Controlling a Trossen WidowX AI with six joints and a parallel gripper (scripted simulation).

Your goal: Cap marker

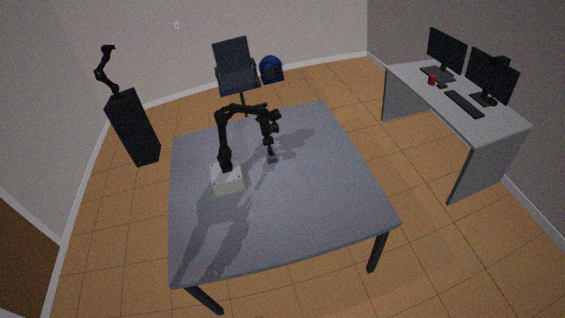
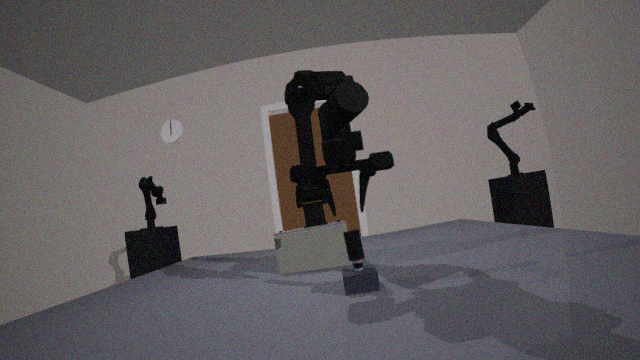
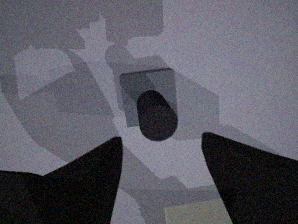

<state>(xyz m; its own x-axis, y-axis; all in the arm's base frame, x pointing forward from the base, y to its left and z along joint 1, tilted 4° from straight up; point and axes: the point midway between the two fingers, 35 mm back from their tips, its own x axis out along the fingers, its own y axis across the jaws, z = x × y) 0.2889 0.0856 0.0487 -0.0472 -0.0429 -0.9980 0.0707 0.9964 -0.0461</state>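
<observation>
Right now my gripper tip is 60 mm above the dark marker cap. Round my gripper tip: holder block 120 mm below.
</observation>
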